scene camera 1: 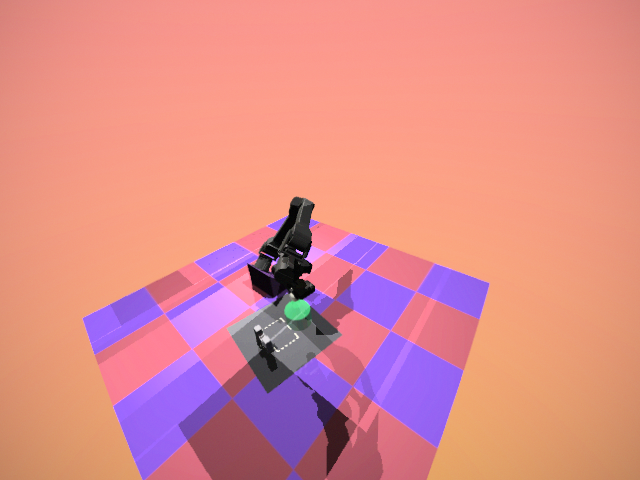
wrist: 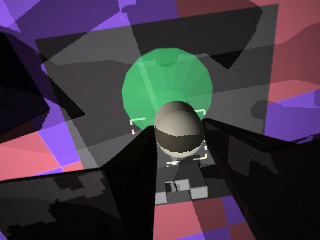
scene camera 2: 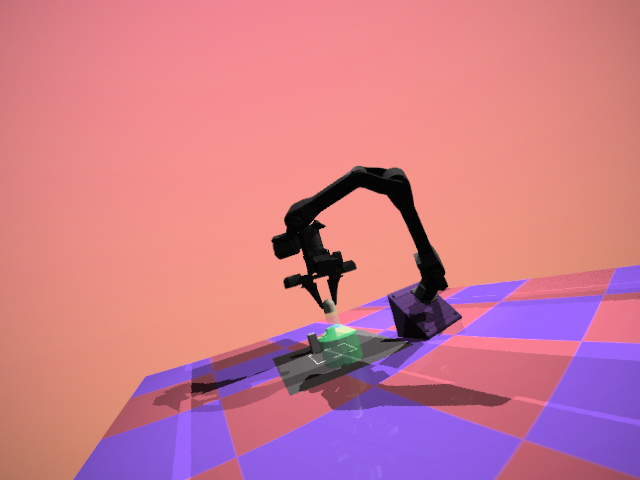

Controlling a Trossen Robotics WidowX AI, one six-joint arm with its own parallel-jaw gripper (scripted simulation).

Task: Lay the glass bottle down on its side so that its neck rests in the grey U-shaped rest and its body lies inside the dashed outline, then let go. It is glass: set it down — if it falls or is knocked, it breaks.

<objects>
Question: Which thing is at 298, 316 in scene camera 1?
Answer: A green glass bottle.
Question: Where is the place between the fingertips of my gripper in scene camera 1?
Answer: At 294, 295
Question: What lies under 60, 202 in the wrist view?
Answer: My gripper.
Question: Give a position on a dark grey mat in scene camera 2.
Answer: At 299, 372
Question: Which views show my gripper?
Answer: Scene camera 1, the wrist view and scene camera 2: all of them.
</objects>
